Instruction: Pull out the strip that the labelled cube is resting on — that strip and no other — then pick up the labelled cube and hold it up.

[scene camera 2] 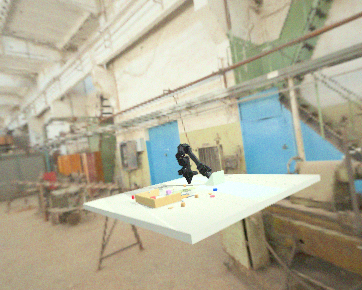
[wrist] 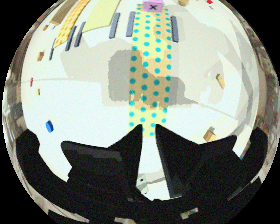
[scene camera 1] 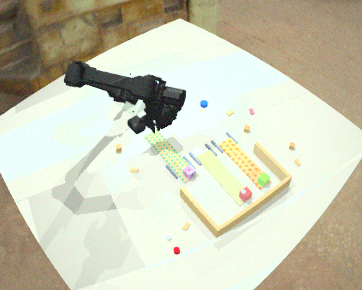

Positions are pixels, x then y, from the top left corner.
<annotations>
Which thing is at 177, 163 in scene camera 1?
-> A teal-dotted strip.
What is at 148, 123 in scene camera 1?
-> The gripper.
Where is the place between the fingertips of the gripper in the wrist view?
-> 148, 128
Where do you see a teal-dotted strip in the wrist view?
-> At 150, 58
</annotations>
